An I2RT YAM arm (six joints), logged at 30 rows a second.
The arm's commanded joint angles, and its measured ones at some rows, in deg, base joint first. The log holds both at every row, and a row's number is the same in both.
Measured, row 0:
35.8 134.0 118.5 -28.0 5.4 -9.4
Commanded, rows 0 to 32:
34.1 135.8 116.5 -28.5 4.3 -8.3
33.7 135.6 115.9 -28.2 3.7 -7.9
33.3 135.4 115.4 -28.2 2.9 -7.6
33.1 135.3 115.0 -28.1 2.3 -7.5
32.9 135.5 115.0 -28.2 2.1 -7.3
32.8 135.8 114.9 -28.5 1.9 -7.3
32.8 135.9 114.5 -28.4 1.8 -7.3
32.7 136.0 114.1 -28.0 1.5 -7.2
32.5 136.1 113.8 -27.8 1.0 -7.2
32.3 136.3 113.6 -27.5 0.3 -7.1
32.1 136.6 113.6 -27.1 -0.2 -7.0
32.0 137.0 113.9 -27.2 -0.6 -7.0
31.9 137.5 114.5 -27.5 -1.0 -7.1
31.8 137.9 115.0 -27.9 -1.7 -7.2
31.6 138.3 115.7 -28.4 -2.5 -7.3
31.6 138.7 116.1 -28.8 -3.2 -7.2
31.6 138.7 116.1 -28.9 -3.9 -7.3
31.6 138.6 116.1 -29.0 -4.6 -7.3
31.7 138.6 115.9 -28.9 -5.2 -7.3
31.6 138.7 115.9 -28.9 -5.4 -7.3
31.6 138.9 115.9 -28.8 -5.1 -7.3
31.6 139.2 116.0 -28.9 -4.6 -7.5
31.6 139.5 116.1 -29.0 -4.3 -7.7
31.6 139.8 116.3 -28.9 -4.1 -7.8
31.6 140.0 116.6 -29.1 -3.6 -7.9
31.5 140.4 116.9 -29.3 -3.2 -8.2
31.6 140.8 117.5 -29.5 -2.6 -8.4
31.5 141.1 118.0 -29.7 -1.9 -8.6
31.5 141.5 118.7 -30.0 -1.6 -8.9
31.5 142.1 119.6 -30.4 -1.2 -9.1
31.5 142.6 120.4 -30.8 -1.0 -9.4
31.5 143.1 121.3 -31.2 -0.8 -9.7
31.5 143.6 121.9 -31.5 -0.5 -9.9
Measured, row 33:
31.7 141.1 119.3 -29.5 -1.6 -8.6
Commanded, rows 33 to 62:
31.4 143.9 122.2 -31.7 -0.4 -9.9
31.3 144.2 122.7 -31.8 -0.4 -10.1
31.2 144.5 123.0 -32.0 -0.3 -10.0
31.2 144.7 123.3 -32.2 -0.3 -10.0
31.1 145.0 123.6 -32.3 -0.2 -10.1
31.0 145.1 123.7 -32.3 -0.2 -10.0
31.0 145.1 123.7 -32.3 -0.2 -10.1
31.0 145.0 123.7 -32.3 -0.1 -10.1
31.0 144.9 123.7 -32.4 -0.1 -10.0
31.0 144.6 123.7 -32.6 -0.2 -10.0
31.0 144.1 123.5 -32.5 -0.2 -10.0
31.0 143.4 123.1 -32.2 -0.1 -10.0
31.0 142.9 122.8 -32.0 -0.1 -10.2
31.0 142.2 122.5 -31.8 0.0 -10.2
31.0 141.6 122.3 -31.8 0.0 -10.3
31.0 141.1 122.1 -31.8 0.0 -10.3
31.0 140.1 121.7 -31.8 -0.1 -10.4
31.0 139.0 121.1 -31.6 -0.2 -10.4
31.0 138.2 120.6 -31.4 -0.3 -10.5
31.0 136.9 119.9 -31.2 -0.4 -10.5
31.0 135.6 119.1 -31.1 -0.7 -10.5
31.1 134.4 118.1 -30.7 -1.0 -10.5
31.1 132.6 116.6 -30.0 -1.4 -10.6
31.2 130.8 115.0 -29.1 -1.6 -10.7
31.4 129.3 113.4 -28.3 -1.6 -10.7
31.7 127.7 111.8 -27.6 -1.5 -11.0
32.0 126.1 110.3 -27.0 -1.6 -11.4
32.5 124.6 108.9 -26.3 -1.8 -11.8
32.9 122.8 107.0 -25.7 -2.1 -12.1
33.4 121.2 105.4 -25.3 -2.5 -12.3
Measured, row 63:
31.8 125.8 108.3 -27.6 -0.8 -11.0
